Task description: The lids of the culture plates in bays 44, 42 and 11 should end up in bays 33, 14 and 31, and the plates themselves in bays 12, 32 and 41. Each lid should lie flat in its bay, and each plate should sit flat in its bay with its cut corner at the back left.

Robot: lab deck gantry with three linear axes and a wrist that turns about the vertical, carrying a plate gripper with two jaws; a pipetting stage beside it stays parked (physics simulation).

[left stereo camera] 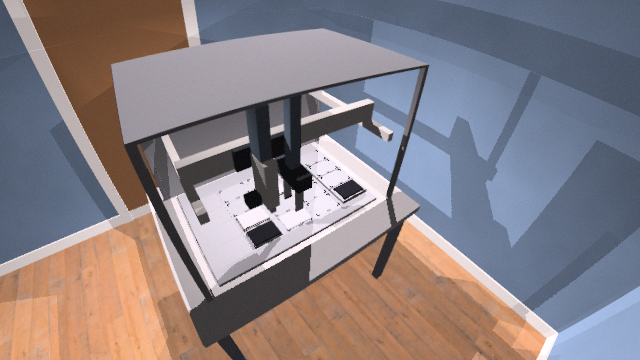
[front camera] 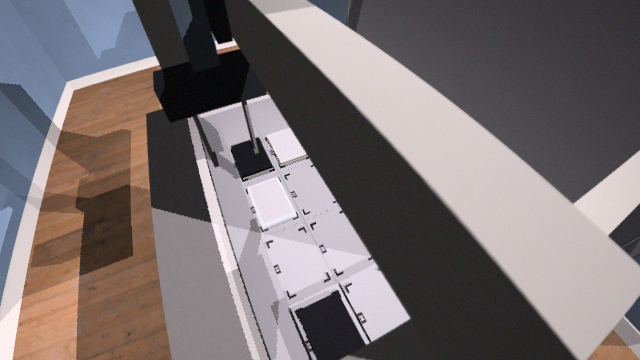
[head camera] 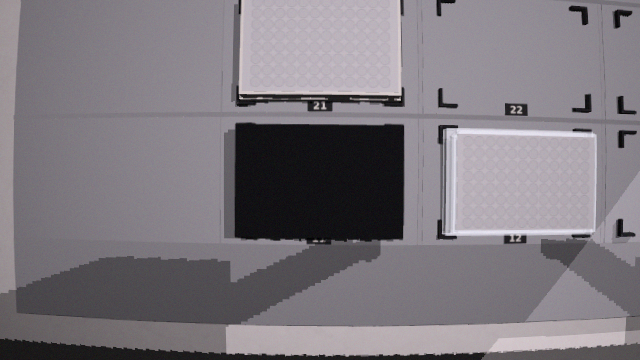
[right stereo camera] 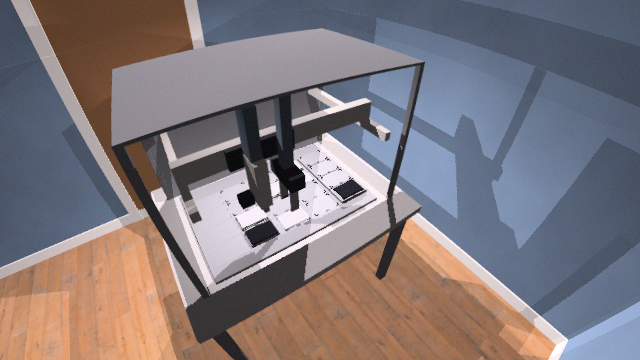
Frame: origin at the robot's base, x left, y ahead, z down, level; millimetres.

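Seen in the pictures: gripper, fingertip midpoint: [left stereo camera: 293,203] [front camera: 235,154] [right stereo camera: 289,203]; robot's base at its link origin: [left stereo camera: 256,247] [front camera: 232,149] [head camera: 239,233] [right stereo camera: 253,246].
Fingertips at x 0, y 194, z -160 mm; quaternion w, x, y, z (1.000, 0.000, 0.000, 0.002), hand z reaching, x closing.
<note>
Pixels of each thing's top centre, then the offset from my fingertips to it.
- black-lidded plate at its top centre: [head camera: 319,181] [front camera: 250,155] [left stereo camera: 263,232] [right stereo camera: 261,231] dx +43, dy -130, dz +144 mm
- white-rimmed plate with wells, top centre: [head camera: 528,182] [front camera: 270,199] [left stereo camera: 295,216] [right stereo camera: 293,216] dx +43, dy +34, dz +146 mm
- black lid at its top centre: [front camera: 333,332] [right stereo camera: 348,188] [left stereo camera: 348,188] dx +43, dy +362, dz +138 mm
- pale plate at its top centre: [head camera: 320,41] [front camera: 286,144] [left stereo camera: 252,217] [right stereo camera: 251,216] dx +150, dy -130, dz +146 mm
My gripper [front camera: 236,158] [left stereo camera: 293,203] [right stereo camera: 289,203] is open and empty, its two jaws wide apart, one towards the front and one towards the back. It hangs above the front row, about over bay 12. A black-lidded plate [front camera: 244,161] [head camera: 320,182] [left stereo camera: 263,234] [right stereo camera: 262,233] fills bay 11. A white-rimmed plate with wells [front camera: 270,202] [head camera: 525,182] [left stereo camera: 290,222] [right stereo camera: 290,222] sits in bay 12; its cut corner is hard to make out. A black lid [front camera: 327,325] [left stereo camera: 349,190] [right stereo camera: 349,190] lies in bay 14. Bays 31, 32, 33 and 41 are largely hidden in the front view.
A pale plate [front camera: 286,145] [head camera: 320,47] [left stereo camera: 252,218] [right stereo camera: 251,217] stands in bay 21, behind bay 11. The gantry beam [front camera: 425,125] [left stereo camera: 335,120] crosses the deck and blocks the rear bays in the front view. The parked stage's column [left stereo camera: 265,182] [right stereo camera: 257,182] stands left of my gripper.
</note>
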